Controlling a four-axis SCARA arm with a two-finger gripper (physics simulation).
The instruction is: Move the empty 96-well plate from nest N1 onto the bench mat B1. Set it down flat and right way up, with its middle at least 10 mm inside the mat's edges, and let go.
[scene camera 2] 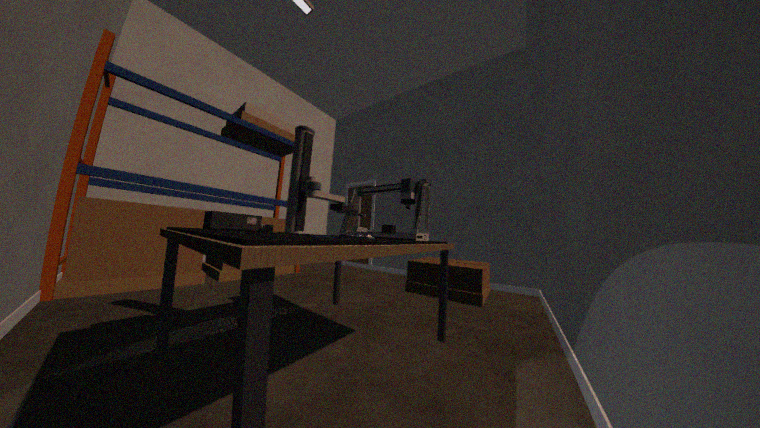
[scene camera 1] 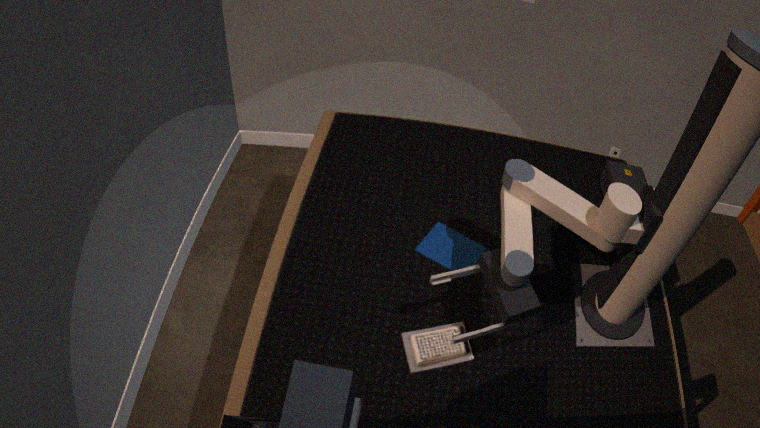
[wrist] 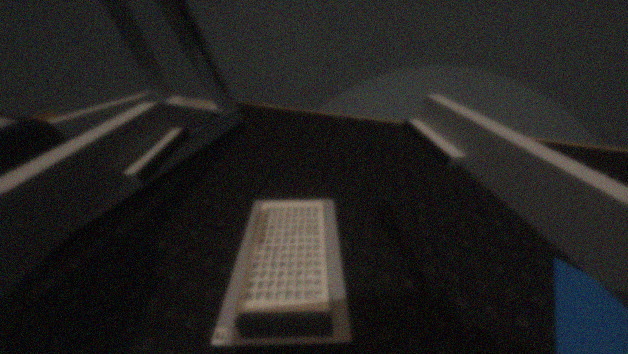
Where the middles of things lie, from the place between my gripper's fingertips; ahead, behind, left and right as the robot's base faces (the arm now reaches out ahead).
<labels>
My gripper is now 2 cm past the 96-well plate (scene camera 1: 428,347), 2 cm to the right of it and 15 cm above it. Also, from my hand: grey nest (scene camera 1: 407,345) (2 cm behind, 2 cm to the left, 17 cm below); then blue bench mat (scene camera 1: 451,249) (2 cm behind, 31 cm to the right, 17 cm below).
</labels>
